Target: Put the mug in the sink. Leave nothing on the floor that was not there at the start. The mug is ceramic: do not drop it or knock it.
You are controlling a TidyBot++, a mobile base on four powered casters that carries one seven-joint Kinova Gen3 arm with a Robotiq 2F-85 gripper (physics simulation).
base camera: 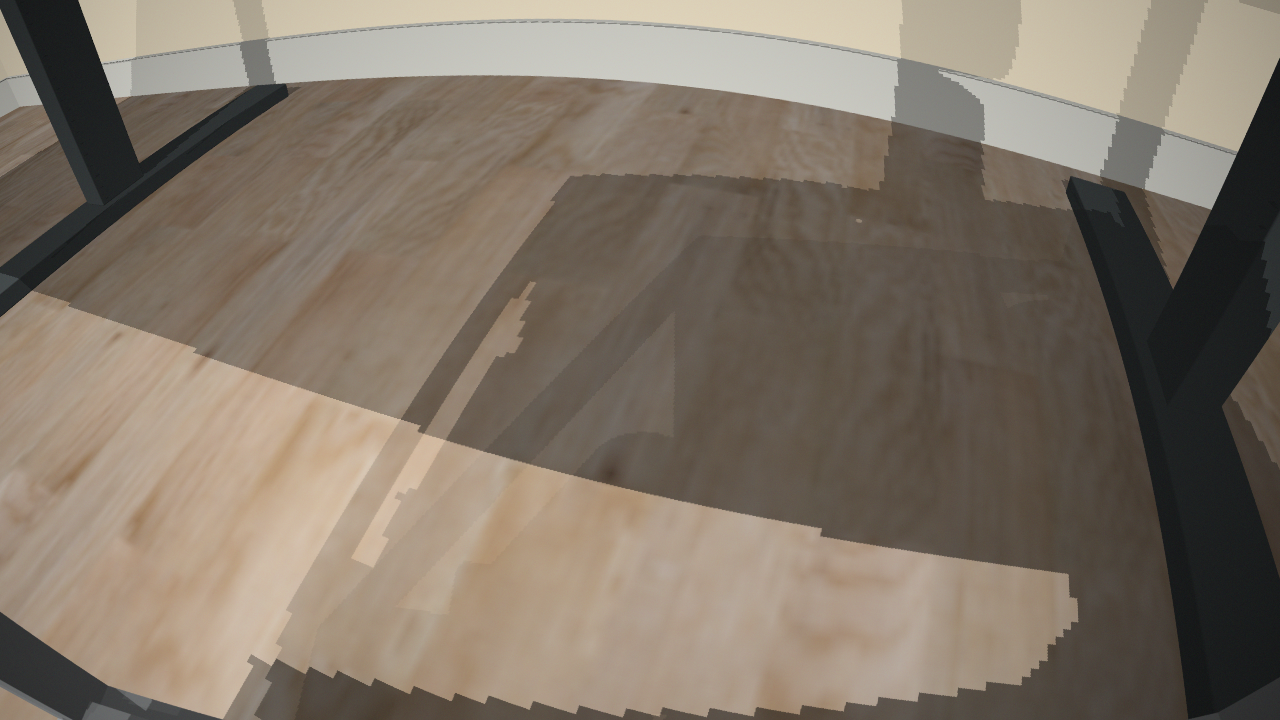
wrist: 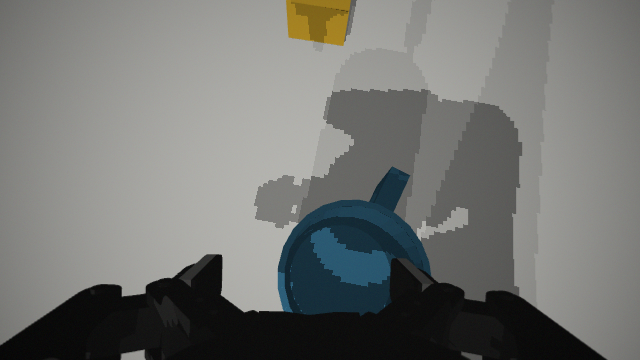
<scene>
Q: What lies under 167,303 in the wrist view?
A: My gripper.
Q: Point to a blue mug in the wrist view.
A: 338,258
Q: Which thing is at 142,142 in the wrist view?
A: A white table.
</scene>
